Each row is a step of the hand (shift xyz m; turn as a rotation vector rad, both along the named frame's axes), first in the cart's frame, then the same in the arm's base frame.
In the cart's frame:
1: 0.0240 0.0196 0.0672 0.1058 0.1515 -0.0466
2: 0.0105 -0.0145 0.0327 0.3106 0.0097 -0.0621
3: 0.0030 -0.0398 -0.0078 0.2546 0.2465 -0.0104
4: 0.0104 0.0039 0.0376 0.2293 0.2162 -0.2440
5: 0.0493 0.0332 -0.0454 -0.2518 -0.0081 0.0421
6: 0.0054 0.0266 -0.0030 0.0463 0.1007 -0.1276
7: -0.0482 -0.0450 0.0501 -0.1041 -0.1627 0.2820
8: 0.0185 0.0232 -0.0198 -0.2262 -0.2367 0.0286
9: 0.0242 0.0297 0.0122 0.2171 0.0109 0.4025
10: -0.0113 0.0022 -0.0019 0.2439 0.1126 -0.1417
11: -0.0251 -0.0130 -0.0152 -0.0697 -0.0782 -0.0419
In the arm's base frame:
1: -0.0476 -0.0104 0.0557 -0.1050 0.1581 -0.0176
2: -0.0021 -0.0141 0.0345 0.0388 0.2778 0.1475
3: 0.0388 -0.0069 0.0098 -0.1970 0.2866 0.0689
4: -0.0206 -0.0106 0.0316 -0.0613 0.3807 -0.1009
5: -0.0048 0.0736 -0.0123 -0.0274 -0.2209 -0.1253
6: -0.0216 0.0148 -0.0077 -0.0255 0.1377 -0.0947
7: 0.0131 -0.0792 0.0202 0.0035 -0.2855 0.1880
8: -0.0100 0.0327 -0.0102 0.1814 -0.2708 -0.0417
9: -0.0305 0.0224 0.0137 -0.1875 -0.0411 0.4152
10: -0.0017 -0.0070 -0.0092 -0.0178 0.3028 0.0151
11: 0.0172 -0.0158 -0.0220 0.0845 -0.0583 -0.0467

